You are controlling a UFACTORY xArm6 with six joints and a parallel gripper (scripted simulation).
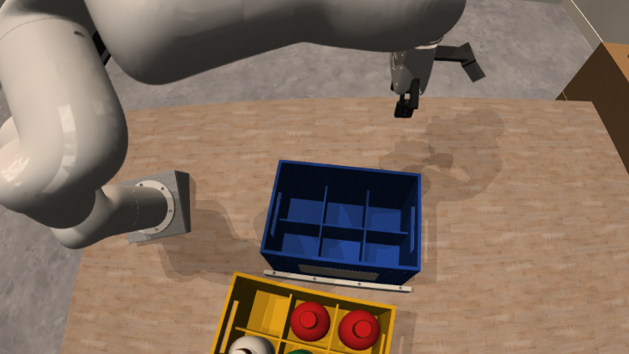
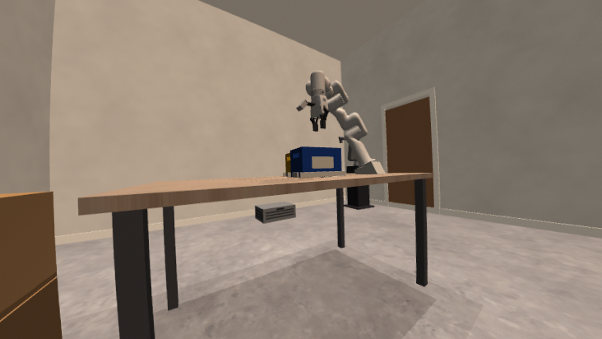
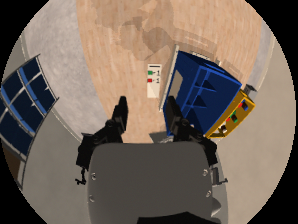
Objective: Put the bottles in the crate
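Now: hand 47 cm to the left of the green-capped bottle, 18 cm above it and 14 cm past it. Round my hand: pick list 26 cm below, 10 cm behind, 5 cm to the right; then red bottle 39 cm to the right, 18 cm below, 4 cm behind; then blue crate 19 cm to the right, 18 cm below, 9 cm behind.
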